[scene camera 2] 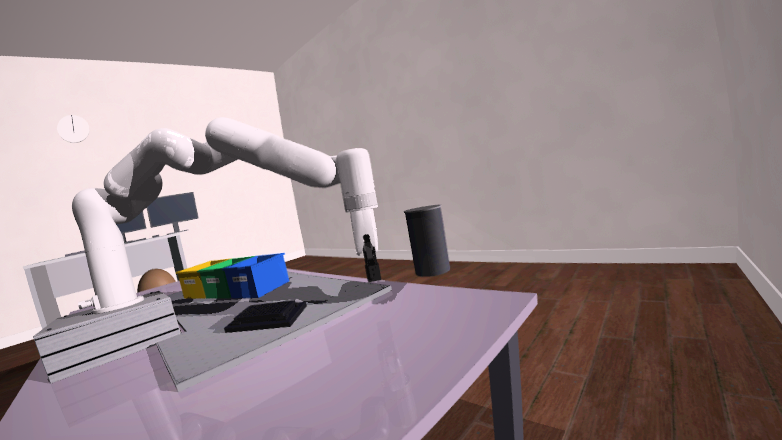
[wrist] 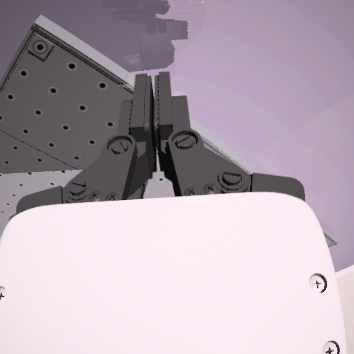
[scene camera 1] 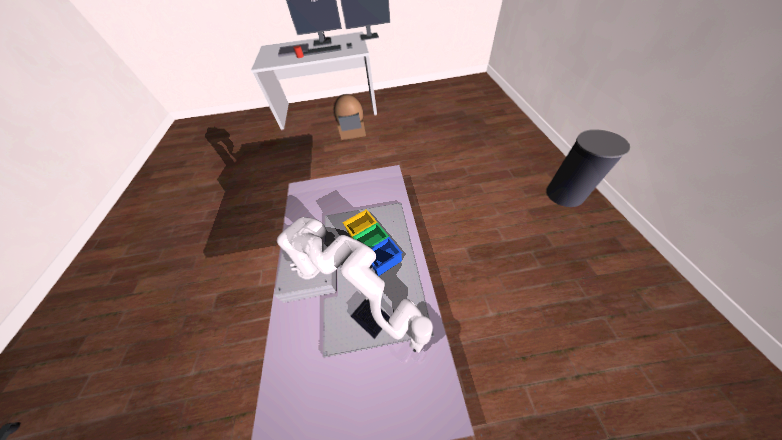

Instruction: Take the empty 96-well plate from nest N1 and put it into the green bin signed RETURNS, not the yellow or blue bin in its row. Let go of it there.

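Places are measured from the arm's base along level axes (x right, y down, z ahead), in millimetres.
Where they show: gripper, fingertip midpoint: (scene camera 2: 374, 280) (wrist: 155, 95); arm's base at its link origin: (scene camera 2: 119, 306) (scene camera 1: 309, 268).
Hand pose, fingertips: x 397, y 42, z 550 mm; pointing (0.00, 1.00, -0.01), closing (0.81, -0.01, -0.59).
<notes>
Each offset is from my fingertips to the top centre of the thing. "spot": to the spot under its first point. Level surfaces: height alone.
My gripper (scene camera 1: 416, 350) (scene camera 2: 373, 278) (wrist: 155, 95) is shut and empty, its fingertips together. It points down, low at the edge of the grey hole board, well to the side of the dark plate. The black 96-well plate @(dx -138, dy +15, dz -229 mm) (scene camera 1: 367, 317) (scene camera 2: 269, 311) sits flat in its dark nest on the board; the arm partly covers it in scene camera 1, and it does not show in the wrist view. The green bin (scene camera 1: 373, 235) (scene camera 2: 212, 282) stands between the yellow bin (scene camera 1: 359, 223) (scene camera 2: 189, 283) and the blue bin @(spot: dx -411, dy -8, dz -88 mm) (scene camera 1: 394, 261) (scene camera 2: 271, 276). Wells and sign text are too small to read.
The grey hole board @(dy +41 mm) (scene camera 1: 339, 342) (scene camera 2: 191, 361) (wrist: 55, 112) lies on the lilac table @(dy +54 mm) (scene camera 1: 360, 404) (scene camera 2: 349, 361) (wrist: 260, 75). Its raised edge runs beneath my gripper in the wrist view. The forearm passes over the board beside the blue bin. A dark cylinder (scene camera 1: 582, 175) (scene camera 2: 427, 240) stands beyond the table.
</notes>
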